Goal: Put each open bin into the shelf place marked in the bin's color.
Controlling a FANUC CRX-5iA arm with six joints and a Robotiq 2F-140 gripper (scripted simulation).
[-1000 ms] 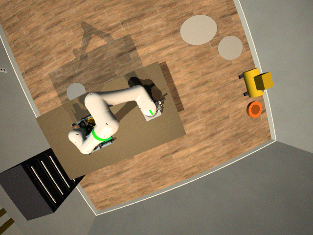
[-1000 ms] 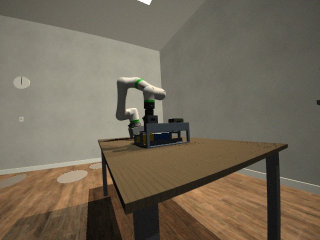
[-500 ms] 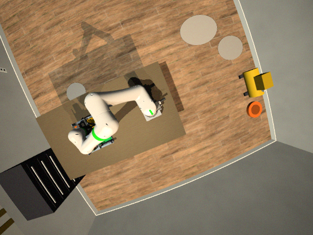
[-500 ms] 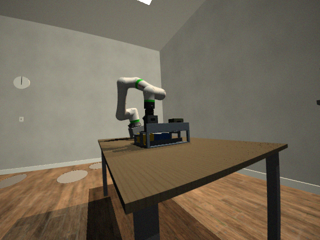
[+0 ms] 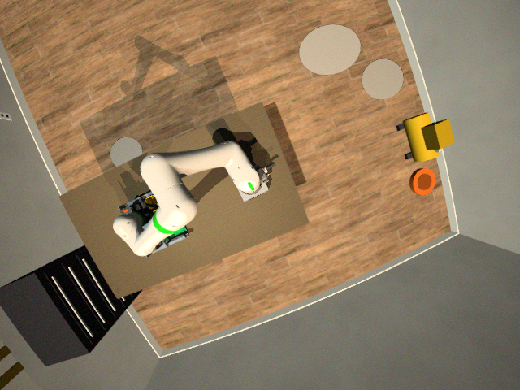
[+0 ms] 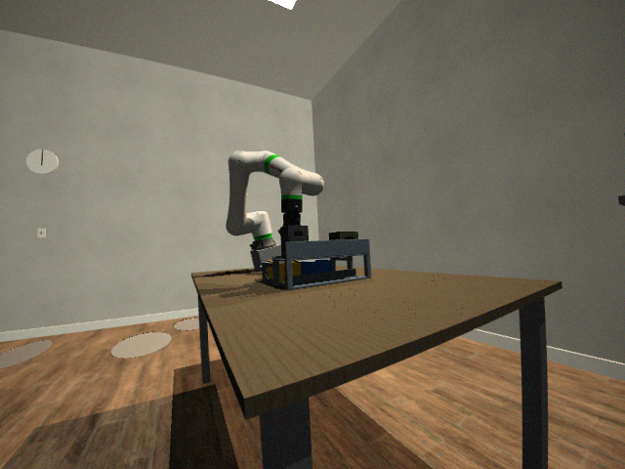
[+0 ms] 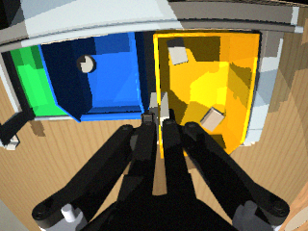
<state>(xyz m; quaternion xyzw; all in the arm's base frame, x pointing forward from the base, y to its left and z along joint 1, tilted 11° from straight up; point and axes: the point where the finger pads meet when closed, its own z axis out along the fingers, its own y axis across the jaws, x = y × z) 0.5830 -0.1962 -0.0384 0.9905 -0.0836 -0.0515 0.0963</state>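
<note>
Right now the yellow bin is 10 mm behind my hand, 50 mm to the right of it and 40 mm below it. The rest, counted from my hand: blue bin 60 mm ahead, 60 mm to the left, 50 mm below; blue mark 60 mm ahead, 60 mm to the left, 80 mm below; yellow mark 40 mm ahead, 50 mm to the right, 80 mm below.
</note>
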